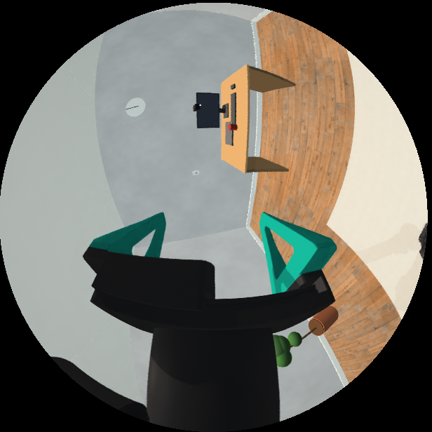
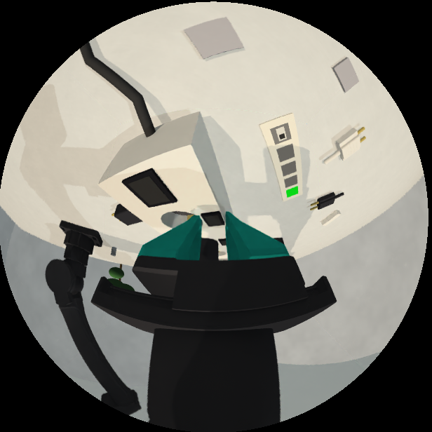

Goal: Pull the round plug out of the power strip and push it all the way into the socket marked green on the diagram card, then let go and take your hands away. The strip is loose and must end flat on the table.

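Observation:
My right gripper (image 2: 213, 216) is shut on a black body between its fingertips, which looks like the round plug (image 2: 210, 248); the fingers hide most of it. The cream power strip (image 2: 200, 175) is close beyond the fingertips, tilted and apparently raised, with its shadow on the table apart from it. Dark square inserts and a round recess (image 2: 172, 219) show on its face. Whether the plug's pins are in a socket is hidden. The diagram card (image 2: 295, 159) lies to the right, its end square green (image 2: 292, 191). My left gripper (image 1: 212, 217) is open and empty, facing the room, away from the strip.
A black cord (image 2: 112, 77) leaves the strip's upper end. A white plug (image 2: 348, 145), a small black plug (image 2: 326, 201) and a white piece (image 2: 331, 217) lie right of the card. Two grey pads (image 2: 214, 38) (image 2: 346, 75) lie farther up. A black adapter (image 2: 128, 214) shows beside the strip.

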